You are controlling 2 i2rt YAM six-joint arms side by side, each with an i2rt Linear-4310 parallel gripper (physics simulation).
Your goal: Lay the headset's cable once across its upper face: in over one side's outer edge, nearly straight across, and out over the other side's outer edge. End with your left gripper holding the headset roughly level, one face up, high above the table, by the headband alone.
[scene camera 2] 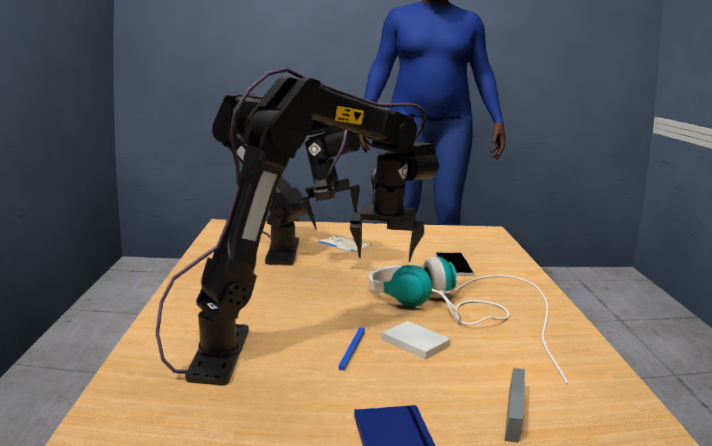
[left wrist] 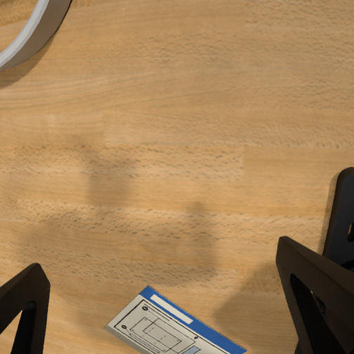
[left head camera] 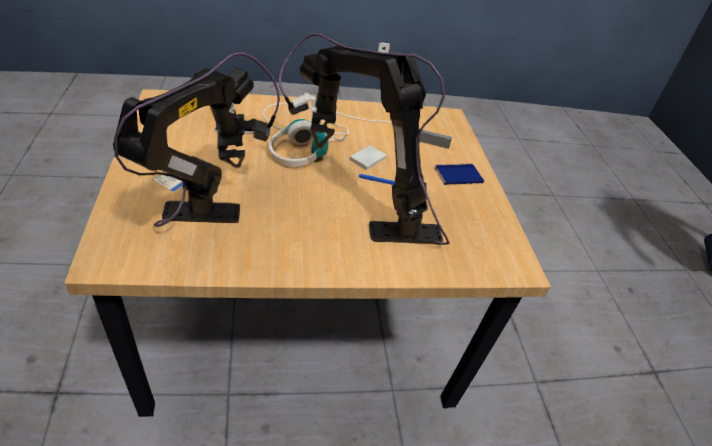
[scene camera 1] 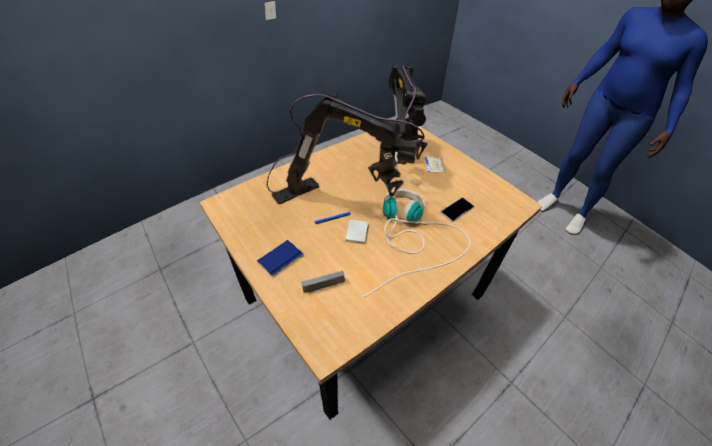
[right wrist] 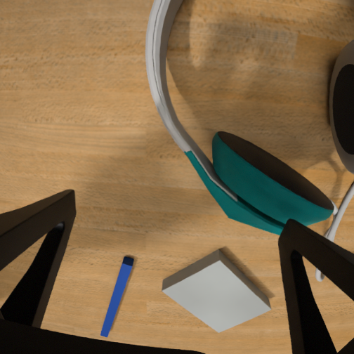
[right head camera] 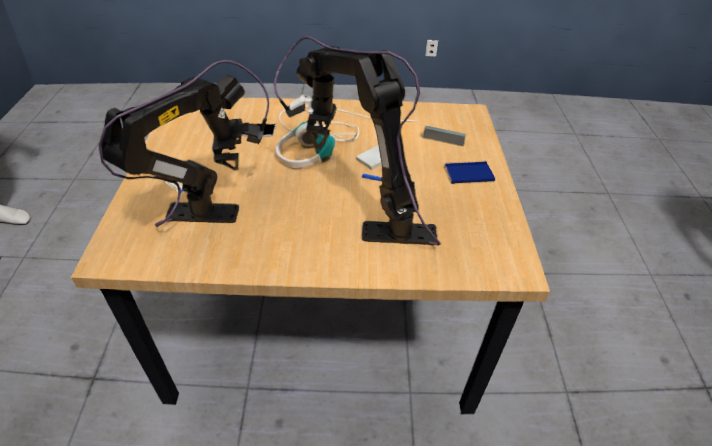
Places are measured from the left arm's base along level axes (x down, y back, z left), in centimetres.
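Pixels of known places: left gripper, fingertip midpoint: (scene camera 2: pixel 336 224) (left head camera: pixel 237 153) (right head camera: pixel 237 156); right gripper, fingertip midpoint: (scene camera 2: pixel 384 259) (left head camera: pixel 319 139) (scene camera 1: pixel 384 188) (right head camera: pixel 321 140); left arm's base at its link origin: (scene camera 2: pixel 282 251) (left head camera: pixel 201 213) (right head camera: pixel 202 213); right arm's base at its link origin: (scene camera 2: pixel 219 353) (left head camera: pixel 405 233) (scene camera 1: pixel 295 191) (right head camera: pixel 399 234).
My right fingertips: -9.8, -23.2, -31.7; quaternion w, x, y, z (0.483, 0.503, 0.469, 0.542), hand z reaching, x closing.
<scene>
For each thing: its middle in the pictures, then the offset to it from my right fingertips, as dx, dy, dz.
- pale box at the middle of its body: (scene camera 2: pixel 415 339) (right head camera: pixel 375 157) (left head camera: pixel 368 157) (scene camera 1: pixel 356 231) +9.1, -5.0, -16.7
- blue pen at the middle of its body: (scene camera 2: pixel 352 347) (left head camera: pixel 382 180) (scene camera 1: pixel 332 217) +9.3, +6.3, -19.7
- phone at the middle of its body: (scene camera 2: pixel 453 263) (right head camera: pixel 252 129) (scene camera 1: pixel 457 209) +9.5, -19.4, +25.0
- printed card at the middle of its body: (scene camera 2: pixel 344 243) (left head camera: pixel 178 175) (scene camera 1: pixel 435 164) +9.8, +7.5, +40.4
- navy notebook at the middle of its body: (scene camera 2: pixel 396 439) (right head camera: pixel 469 172) (left head camera: pixel 459 174) (scene camera 1: pixel 280 257) +9.2, +0.9, -45.9
- grey bar at the middle of its body: (scene camera 2: pixel 515 403) (scene camera 1: pixel 323 281) (right head camera: pixel 444 135) (left head camera: pixel 430 138) +7.8, -16.9, -39.9
The headset lies on the table; its white headband (left head camera: pixel 287 160) (left wrist: pixel 42 31) (right wrist: pixel 157 65) and teal cups (scene camera 1: pixel 389 208) (scene camera 2: pixel 409 286) (right wrist: pixel 260 185) show. Its white cable (scene camera 1: pixel 468 244) (scene camera 2: pixel 544 333) leaves from the cups, makes a small loop beside them, then curves across the table to a free end. No cable shows across the cups. My left gripper (scene camera 2: pixel 336 219) (left wrist: pixel 158 264) is open and empty above the table, to the left of the headset in the head views. My right gripper (scene camera 2: pixel 384 257) (right wrist: pixel 182 216) is open and empty, above the table close by the teal cup and headband.
A pale box (scene camera 1: pixel 357 231) (right wrist: pixel 217 295) and a blue pen (scene camera 1: pixel 332 217) (right wrist: pixel 117 297) lie near the headset. A phone (scene camera 1: pixel 458 209) and a printed card (scene camera 1: pixel 434 164) (left wrist: pixel 170 325) lie farther off, as do a navy notebook (scene camera 1: pixel 281 257) and a grey bar (scene camera 1: pixel 323 282).
</scene>
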